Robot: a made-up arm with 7 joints.
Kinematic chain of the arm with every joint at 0, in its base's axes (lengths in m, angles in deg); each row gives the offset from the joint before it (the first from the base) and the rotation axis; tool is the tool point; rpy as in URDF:
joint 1: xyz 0 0 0 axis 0.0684 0.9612 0.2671
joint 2: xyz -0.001 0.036 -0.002 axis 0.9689 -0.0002 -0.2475
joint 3: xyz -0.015 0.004 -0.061 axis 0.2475 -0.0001 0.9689
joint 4: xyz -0.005 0 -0.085 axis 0.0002 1 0
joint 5: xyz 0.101 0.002 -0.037 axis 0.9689 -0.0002 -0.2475
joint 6: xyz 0.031 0 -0.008 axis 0.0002 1 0
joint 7: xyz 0.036 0 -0.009 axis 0.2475 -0.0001 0.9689
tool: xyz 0 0 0 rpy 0 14.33 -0.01
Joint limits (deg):
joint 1: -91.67..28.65
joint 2: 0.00..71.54
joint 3: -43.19..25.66
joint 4: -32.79..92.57
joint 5: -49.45..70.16
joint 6: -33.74..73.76
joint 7: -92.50..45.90
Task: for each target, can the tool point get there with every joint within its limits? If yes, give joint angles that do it. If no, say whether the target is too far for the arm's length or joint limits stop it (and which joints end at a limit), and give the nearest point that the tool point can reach.
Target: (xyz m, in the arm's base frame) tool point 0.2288 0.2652 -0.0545
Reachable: yes | joints -64.27 57.64 18.64 81.40 34.12 -16.39 -20.64
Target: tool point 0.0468 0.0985 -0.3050
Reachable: yes | joints -2.92 5.42 8.08 50.89 59.42 29.29 -0.33
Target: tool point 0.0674 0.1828 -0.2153
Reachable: yes | joints 15.78 30.55 10.84 7.28 0.48 32.06 -4.40
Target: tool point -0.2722 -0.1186 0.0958
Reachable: no: joint limits stop it (at a limit: joint 1, joint 2, joint 3, joint 4, joint 6) | nearest point 0.0449 -0.1090 0.0731 | short by 0.318 m
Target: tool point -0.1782 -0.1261 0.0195
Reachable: no: joint limits stop it (at a limit: joint 1, joint 2, joint 3, joint 4, joint 6) | nearest point 0.0453 -0.1129 0.0700 | short by 0.230 m
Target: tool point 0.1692 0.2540 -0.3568
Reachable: no: too far | nearest point 0.1244 0.1937 -0.2589 | short by 0.123 m
